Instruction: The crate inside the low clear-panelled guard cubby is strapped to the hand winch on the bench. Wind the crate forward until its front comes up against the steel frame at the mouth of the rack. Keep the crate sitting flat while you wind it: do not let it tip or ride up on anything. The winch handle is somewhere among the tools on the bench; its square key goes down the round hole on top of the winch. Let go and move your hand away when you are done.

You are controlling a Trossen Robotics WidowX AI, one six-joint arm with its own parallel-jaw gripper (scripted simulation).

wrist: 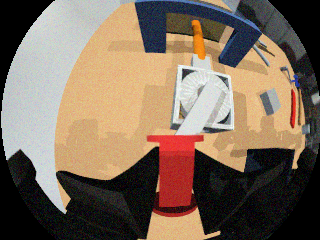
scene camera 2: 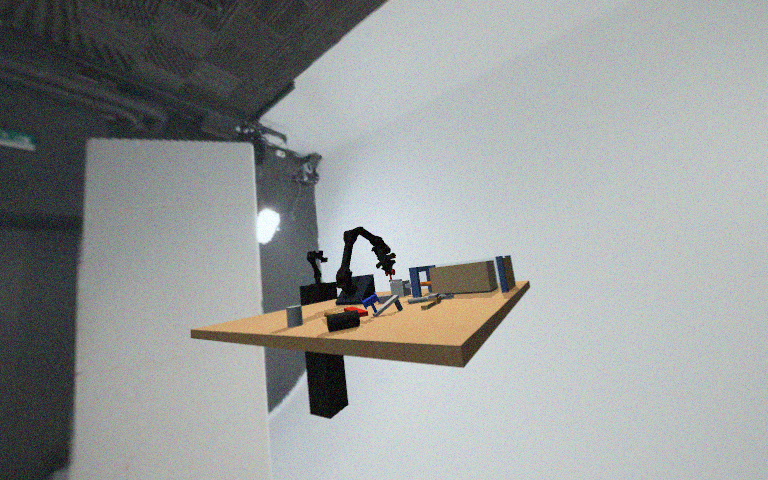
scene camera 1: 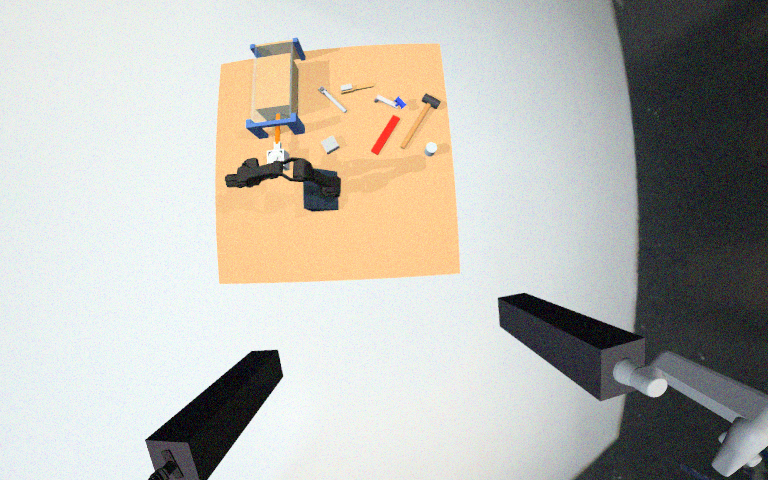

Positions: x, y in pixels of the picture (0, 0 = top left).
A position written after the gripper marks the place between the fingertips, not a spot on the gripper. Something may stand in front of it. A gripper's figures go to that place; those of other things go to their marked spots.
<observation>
The gripper (wrist: 172, 151): 0.10 m from the lens. A red knob (wrist: 175, 198) is 0.08 m from the lens. A winch (wrist: 189, 81) is 0.17 m from the lens. The marked spots on the winch and the red knob are 0.14 m apart.
</observation>
